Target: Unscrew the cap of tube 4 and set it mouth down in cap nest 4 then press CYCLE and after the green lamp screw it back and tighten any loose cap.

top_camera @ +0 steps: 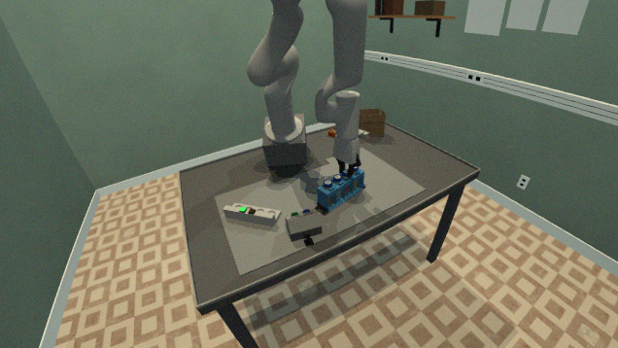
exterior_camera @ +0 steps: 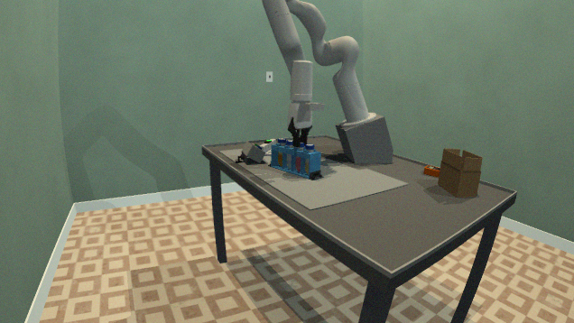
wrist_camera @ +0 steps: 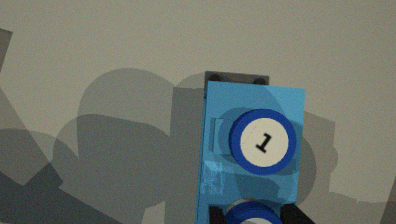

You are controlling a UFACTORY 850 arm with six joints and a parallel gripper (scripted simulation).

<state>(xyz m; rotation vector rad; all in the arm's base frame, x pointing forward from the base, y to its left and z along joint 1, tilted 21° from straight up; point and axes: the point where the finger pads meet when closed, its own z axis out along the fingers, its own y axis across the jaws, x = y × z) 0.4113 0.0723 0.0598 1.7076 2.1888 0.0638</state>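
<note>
Right now my hand is 10 mm short of the blue cap marked 4, 100 mm to the left of it and 10 mm above it. Also, from my hand: blue key: 50 mm ahead, 230 mm to the right, 60 mm below; then green key: 40 mm ahead, 270 mm to the right, 60 mm below; then grey key housing: 60 mm ahead, 250 mm to the right, 80 mm below.
</note>
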